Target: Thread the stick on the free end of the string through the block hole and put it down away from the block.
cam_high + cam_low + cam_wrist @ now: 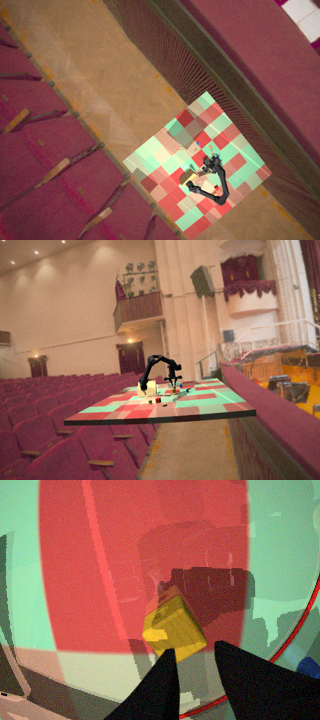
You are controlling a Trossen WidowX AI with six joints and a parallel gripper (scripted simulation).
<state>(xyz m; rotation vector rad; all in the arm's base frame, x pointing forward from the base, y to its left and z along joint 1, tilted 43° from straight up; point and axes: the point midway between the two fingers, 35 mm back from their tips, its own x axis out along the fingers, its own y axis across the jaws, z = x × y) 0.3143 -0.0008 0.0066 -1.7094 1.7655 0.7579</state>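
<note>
Now: the yellow cube 4 cm below my gripper tip, 1 cm to the right of it and 1 cm behind it. Round my gripper tip: round wooden button 16 cm ahead, 6 cm to the left, 5 cm below; then wooden cylinder 16 cm to the left, 4 cm below, 1 cm ahead; then thin wooden stick 13 cm to the right, 7 cm behind, 6 cm below.
</note>
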